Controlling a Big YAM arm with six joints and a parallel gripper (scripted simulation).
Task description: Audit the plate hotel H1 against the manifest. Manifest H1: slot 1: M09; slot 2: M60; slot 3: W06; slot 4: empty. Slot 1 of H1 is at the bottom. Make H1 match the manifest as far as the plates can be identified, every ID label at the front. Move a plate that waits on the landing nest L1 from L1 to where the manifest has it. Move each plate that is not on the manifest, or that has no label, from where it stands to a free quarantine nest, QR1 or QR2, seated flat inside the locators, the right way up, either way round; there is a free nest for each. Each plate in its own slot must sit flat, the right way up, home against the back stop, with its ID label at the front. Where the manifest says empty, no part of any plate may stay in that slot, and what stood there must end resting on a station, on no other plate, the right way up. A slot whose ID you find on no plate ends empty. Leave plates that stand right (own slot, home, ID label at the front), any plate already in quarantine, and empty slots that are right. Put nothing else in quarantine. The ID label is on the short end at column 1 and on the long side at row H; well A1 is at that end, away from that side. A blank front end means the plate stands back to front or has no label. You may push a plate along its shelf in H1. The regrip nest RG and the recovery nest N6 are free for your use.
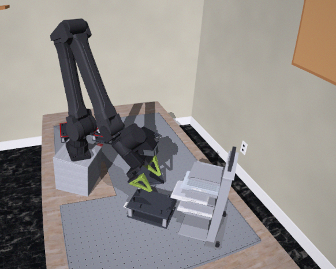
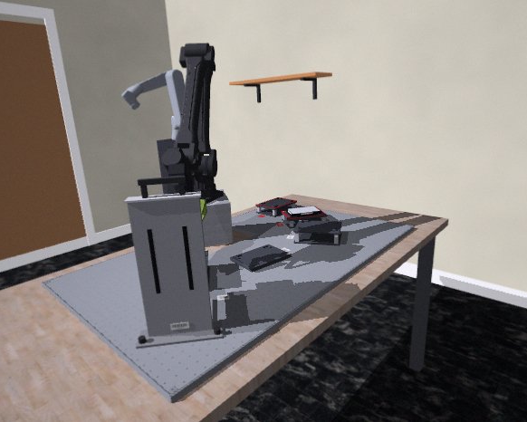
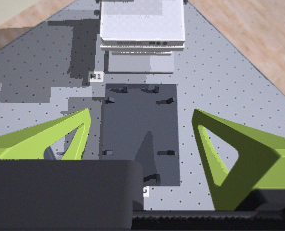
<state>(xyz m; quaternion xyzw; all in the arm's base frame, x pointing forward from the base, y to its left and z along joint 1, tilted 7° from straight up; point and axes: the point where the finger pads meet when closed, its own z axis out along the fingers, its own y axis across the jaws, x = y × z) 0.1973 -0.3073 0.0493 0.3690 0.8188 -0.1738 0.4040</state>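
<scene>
My gripper is now 13 cm to the left of the clear plate, 11 cm short of it and 5 cm below it. From my hand the other things lie so: hotel back panel 18 cm to the right, 16 cm ahead, 1 cm below; then h1 tag 17 cm below, 15 cm ahead, 2 cm to the right.
</scene>
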